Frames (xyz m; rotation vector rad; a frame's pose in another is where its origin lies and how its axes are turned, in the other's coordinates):
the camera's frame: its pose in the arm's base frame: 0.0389 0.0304 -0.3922 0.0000 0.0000 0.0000
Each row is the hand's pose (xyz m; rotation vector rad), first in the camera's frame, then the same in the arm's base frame.
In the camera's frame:
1: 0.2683 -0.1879 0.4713 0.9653 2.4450 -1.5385
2: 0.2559 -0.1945 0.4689 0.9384 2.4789 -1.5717
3: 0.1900 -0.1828 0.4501 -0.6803 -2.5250 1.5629
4: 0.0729 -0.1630 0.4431 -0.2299 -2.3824 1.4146
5: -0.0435 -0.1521 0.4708 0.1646 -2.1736 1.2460
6: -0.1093 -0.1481 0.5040 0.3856 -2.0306 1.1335
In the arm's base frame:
1: 0.3072 -0.1575 0.0791 0.9653 2.4450 -1.5385
2: 0.2948 -0.1641 0.0767 0.9384 2.4789 -1.5717
3: 0.2289 -0.1524 0.0579 -0.6803 -2.5250 1.5629
4: 0.1118 -0.1326 0.0509 -0.2299 -2.3824 1.4146
5: -0.0046 -0.1217 0.0786 0.1646 -2.1736 1.2460
6: -0.0704 -0.1177 0.1118 0.3856 -2.0306 1.1335

